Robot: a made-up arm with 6 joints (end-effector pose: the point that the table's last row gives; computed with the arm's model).
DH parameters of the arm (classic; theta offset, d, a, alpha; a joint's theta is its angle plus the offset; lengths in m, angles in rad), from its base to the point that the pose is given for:
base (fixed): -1 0.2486 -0.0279 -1.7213
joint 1: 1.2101 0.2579 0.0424 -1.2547
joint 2: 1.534 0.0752 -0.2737 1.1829
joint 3: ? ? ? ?
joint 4: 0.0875 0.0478 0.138 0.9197
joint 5: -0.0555 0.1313 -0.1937 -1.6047
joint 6: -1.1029 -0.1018 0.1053 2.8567
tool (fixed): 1.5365 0.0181 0 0
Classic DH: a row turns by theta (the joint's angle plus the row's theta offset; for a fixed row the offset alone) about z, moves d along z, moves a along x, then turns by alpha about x.
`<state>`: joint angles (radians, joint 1 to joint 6).
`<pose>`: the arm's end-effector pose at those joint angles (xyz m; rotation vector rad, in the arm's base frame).
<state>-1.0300 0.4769 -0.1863 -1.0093 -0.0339 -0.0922</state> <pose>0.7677 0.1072 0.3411 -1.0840 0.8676 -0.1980</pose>
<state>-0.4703 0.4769 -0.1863 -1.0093 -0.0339 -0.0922</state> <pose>0.7677 0.0468 0.1264 -0.6481 1.1597 0.0994</pose>
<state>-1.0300 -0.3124 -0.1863 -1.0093 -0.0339 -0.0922</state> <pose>0.5941 0.4865 0.4237 -1.3370 0.2431 0.3235</pose>
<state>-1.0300 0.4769 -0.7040 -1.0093 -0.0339 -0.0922</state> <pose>0.8255 0.2062 0.2133 -1.3161 1.0599 0.2664</pose>
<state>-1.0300 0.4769 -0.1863 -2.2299 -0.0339 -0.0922</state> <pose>0.7807 0.0895 0.0552 -1.1674 1.9867 0.4491</pose>
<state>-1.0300 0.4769 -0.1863 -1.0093 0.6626 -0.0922</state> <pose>0.7290 0.1807 0.4471 -0.7860 0.3039 0.1132</pose>
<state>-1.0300 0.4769 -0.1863 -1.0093 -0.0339 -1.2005</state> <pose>0.8255 0.1110 0.2465 -0.7711 1.3792 0.8492</pose>
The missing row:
joint 3: 0.2621 -0.0419 -0.0746 0.6869
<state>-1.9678 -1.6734 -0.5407 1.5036 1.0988 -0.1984</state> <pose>0.3208 0.1325 0.1247 1.5554 -1.2956 2.0179</pose>
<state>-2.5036 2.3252 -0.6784 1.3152 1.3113 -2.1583</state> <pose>0.3489 0.1429 0.2661 2.7112 -0.7350 1.3545</pose>
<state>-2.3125 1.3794 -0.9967 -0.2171 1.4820 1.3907</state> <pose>0.2562 0.2510 0.5554 -0.0716 -1.4899 -0.6030</pose>
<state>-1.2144 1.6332 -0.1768 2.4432 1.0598 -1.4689</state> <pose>0.4266 -0.0447 -0.1736 2.4398 0.6718 1.0066</pose>
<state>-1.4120 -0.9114 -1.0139 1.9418 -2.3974 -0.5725</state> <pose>0.6254 0.5140 0.0215 -0.9488 0.7750 0.7016</pose>
